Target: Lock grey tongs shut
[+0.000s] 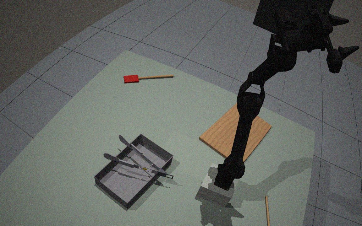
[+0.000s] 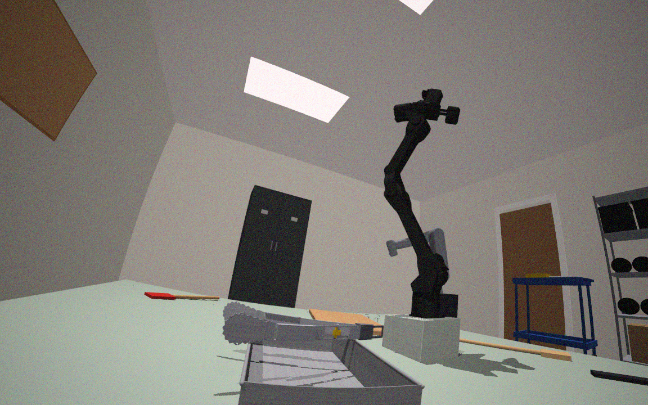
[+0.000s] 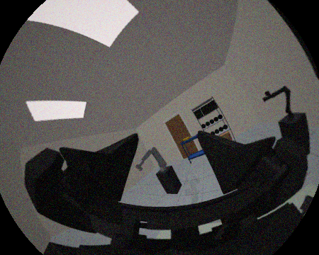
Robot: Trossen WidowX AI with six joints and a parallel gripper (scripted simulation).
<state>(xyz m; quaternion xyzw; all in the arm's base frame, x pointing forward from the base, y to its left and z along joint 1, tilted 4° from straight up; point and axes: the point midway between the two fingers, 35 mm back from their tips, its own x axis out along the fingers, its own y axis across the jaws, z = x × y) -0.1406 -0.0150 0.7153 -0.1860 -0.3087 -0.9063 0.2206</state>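
Right now the grey roasting tin is 48 cm ahead of my gripper tip, 18 cm to the left of it and 79 cm below it. Also, from my gripper tip: red spatula (78 cm ahead, 35 cm to the right, 81 cm below); wooden board (19 cm ahead, 30 cm to the right, 81 cm below).
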